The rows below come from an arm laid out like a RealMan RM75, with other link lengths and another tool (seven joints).
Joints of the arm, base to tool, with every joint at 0 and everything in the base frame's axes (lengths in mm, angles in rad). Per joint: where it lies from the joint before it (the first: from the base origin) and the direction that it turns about. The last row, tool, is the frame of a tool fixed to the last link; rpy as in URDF.
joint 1: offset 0 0 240.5 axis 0 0 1
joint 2: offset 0 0 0 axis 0 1 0
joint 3: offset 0 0 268.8 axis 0 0 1
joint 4: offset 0 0 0 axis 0 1 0
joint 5: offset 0 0 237.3 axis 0 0 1
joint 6: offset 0 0 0 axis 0 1 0
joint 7: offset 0 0 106.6 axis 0 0 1
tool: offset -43 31 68 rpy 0 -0.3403 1.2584
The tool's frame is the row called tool.
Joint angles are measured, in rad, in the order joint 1, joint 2, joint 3, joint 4, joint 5, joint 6, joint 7. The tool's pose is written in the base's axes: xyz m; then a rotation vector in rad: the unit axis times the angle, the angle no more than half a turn. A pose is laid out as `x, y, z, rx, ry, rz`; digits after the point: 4 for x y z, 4 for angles.
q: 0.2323, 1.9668, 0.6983, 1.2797, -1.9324, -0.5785, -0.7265
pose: 0.1021, 0.3421, -0.0985, -1.1232, 1.5046, 1.6235
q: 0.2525, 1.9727, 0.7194, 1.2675, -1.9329, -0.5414, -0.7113
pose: 0.0997, 0.3488, -0.1006, -1.1323, 1.5285, 1.6103
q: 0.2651, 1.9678, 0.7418, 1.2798, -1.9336, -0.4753, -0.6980
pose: 0.0954, 0.3527, -0.1021, -1.1594, 1.5695, 1.5855
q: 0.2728, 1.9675, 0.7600, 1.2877, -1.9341, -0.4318, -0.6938
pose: 0.0920, 0.3556, -0.1027, -1.1754, 1.5923, 1.5702
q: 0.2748, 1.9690, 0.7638, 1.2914, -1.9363, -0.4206, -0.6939
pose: 0.0898, 0.3557, -0.1033, -1.1830, 1.5974, 1.5683
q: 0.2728, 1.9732, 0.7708, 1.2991, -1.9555, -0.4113, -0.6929
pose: 0.0858, 0.3547, -0.1032, -1.1978, 1.5902, 1.5746
